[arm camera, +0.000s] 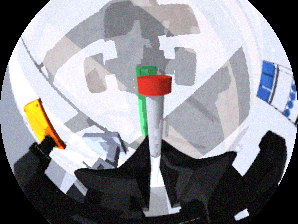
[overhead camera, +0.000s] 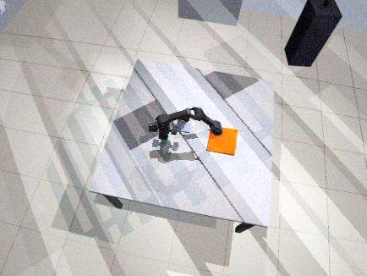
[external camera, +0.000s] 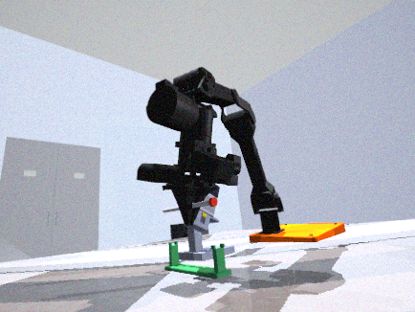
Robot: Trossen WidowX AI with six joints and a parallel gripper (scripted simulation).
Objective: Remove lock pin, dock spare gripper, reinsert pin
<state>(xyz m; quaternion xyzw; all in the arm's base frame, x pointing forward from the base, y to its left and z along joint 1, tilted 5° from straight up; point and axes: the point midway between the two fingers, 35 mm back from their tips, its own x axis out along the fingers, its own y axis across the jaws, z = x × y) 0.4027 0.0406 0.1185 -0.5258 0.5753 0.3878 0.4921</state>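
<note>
The green rack is 5 cm below my gripper tip and 1 cm to the left of it. From my gripper tip the other things lie so: spare gripper 14 cm behind, 8 cm to the right, 5 cm above; then grey mount 13 cm behind, 8 cm to the right, 2 cm below.
</note>
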